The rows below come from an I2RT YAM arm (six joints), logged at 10 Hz.
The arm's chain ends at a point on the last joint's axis. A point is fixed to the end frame.
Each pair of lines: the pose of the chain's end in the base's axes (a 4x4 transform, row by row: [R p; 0 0 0 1], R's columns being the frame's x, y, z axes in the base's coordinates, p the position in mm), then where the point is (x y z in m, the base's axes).
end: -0.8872 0.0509 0.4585 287.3; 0.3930 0.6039 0.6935 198.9; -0.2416 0.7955 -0.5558 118.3; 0 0 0 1
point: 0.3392 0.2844 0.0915
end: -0.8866 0.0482 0.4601 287.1; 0.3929 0.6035 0.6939 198.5; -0.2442 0.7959 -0.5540 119.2; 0 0 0 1
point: 0.3391 0.2841 0.0926
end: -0.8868 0.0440 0.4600 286.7; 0.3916 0.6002 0.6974 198.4; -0.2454 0.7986 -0.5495 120.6; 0 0 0 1
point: 0.3386 0.2842 0.0946
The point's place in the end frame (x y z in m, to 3 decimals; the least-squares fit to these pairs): -0.006 0.033 0.098
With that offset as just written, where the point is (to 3 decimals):
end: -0.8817 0.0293 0.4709 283.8; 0.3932 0.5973 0.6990 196.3; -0.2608 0.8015 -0.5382 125.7; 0 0 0 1
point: 0.336 0.282 0.101
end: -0.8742 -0.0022 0.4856 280.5; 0.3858 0.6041 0.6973 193.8; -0.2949 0.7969 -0.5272 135.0; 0 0 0 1
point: 0.333 0.280 0.111
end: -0.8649 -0.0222 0.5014 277.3; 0.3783 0.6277 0.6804 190.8; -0.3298 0.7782 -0.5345 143.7; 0 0 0 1
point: 0.331 0.276 0.119
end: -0.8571 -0.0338 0.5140 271.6; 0.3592 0.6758 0.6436 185.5; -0.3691 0.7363 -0.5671 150.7; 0 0 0 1
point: 0.326 0.269 0.122
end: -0.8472 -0.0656 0.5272 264.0; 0.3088 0.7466 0.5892 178.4; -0.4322 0.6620 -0.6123 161.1; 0 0 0 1
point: 0.319 0.259 0.126
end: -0.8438 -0.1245 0.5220 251.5; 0.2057 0.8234 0.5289 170.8; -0.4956 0.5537 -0.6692 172.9; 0 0 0 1
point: 0.304 0.249 0.129
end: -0.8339 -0.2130 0.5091 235.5; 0.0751 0.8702 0.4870 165.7; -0.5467 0.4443 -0.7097 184.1; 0 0 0 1
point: 0.283 0.242 0.132
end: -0.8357 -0.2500 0.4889 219.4; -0.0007 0.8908 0.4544 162.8; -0.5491 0.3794 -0.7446 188.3; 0 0 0 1
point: 0.264 0.237 0.131
